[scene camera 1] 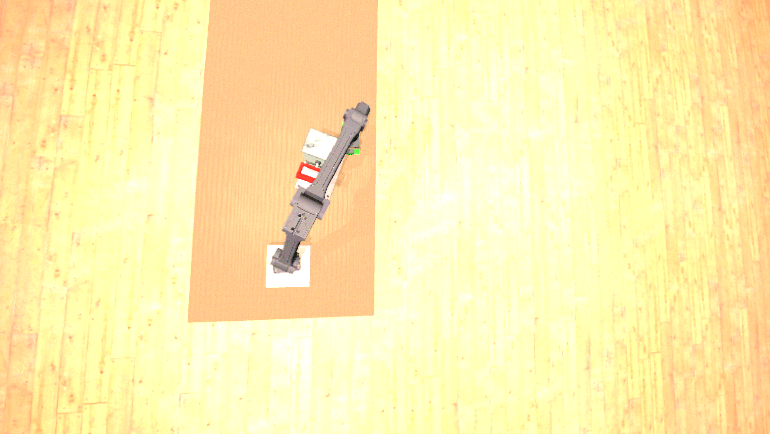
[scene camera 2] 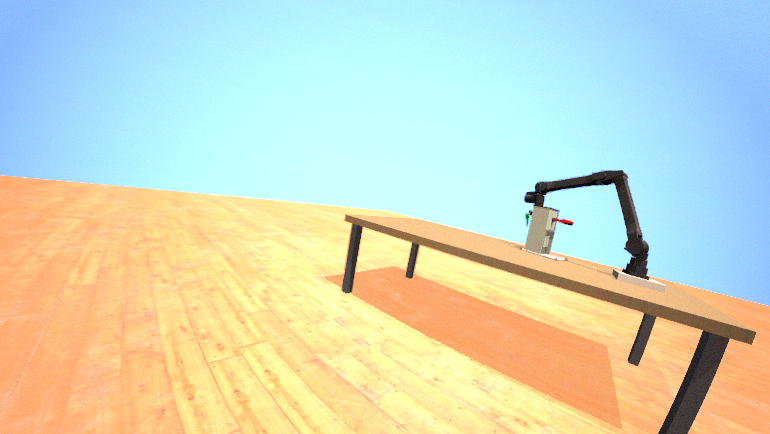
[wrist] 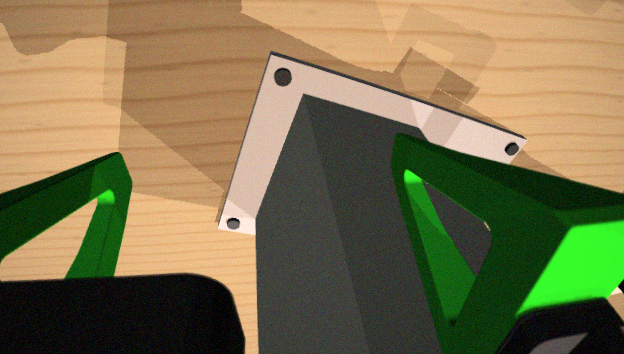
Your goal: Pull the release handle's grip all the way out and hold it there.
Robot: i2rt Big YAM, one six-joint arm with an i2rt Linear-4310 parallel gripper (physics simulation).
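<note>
The release handle's red grip (scene camera 1: 299, 172) (scene camera 2: 564, 221) is a flat rectangular loop on the side of the grey upright housing (scene camera 1: 319, 144) (scene camera 2: 539, 230) (wrist: 300, 250) that faces the robot's base. The housing stands on a white base plate (scene camera 2: 558, 258) (wrist: 345, 90). My gripper (scene camera 1: 349, 138) (scene camera 2: 531, 214) (wrist: 260, 157) is open, with nothing between its green fingers. It is beside the housing's right side in the overhead view, near its upper part and away from the grip. In the wrist view the right finger covers part of the housing. The grip does not show in the wrist view.
The arm (scene camera 1: 337, 156) (scene camera 2: 628, 207) reaches over the base plate's right part and hides some of the housing's right side from above. The robot's white mounting plate (scene camera 1: 299, 277) stands on the wooden table (scene camera 1: 242, 107) (scene camera 2: 458, 237). The table's right edge runs close beside the gripper overhead.
</note>
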